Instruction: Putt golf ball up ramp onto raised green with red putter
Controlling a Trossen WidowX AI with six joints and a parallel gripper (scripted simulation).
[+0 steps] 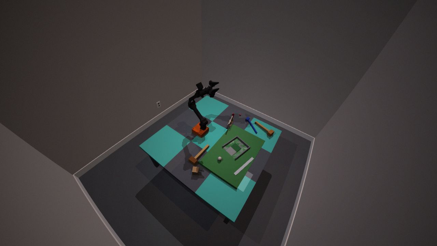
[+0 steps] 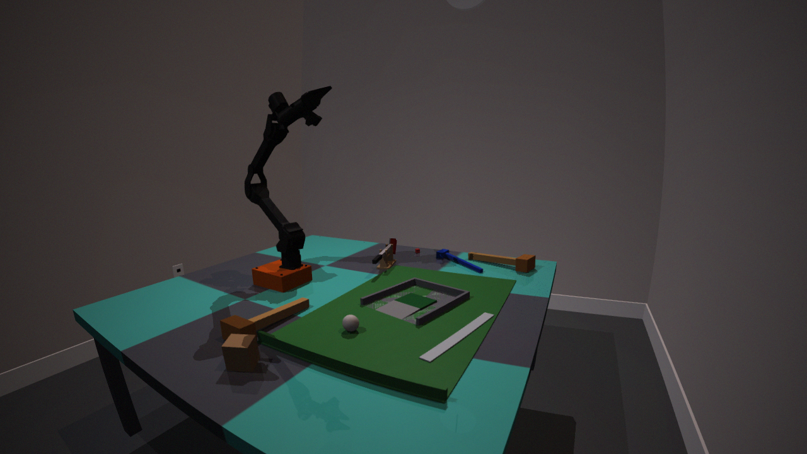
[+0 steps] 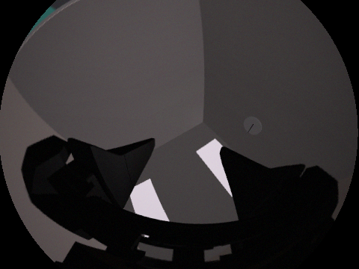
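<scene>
My gripper tip is 9 cm short of the red putter, 23 cm to the right of it and 62 cm above it. Round my gripper tip: blue hammer (35 cm ahead, 36 cm to the left, 66 cm below); white golf ball (24 cm ahead, 33 cm to the right, 65 cm below); green mat (33 cm ahead, 15 cm to the right, 67 cm below).
</scene>
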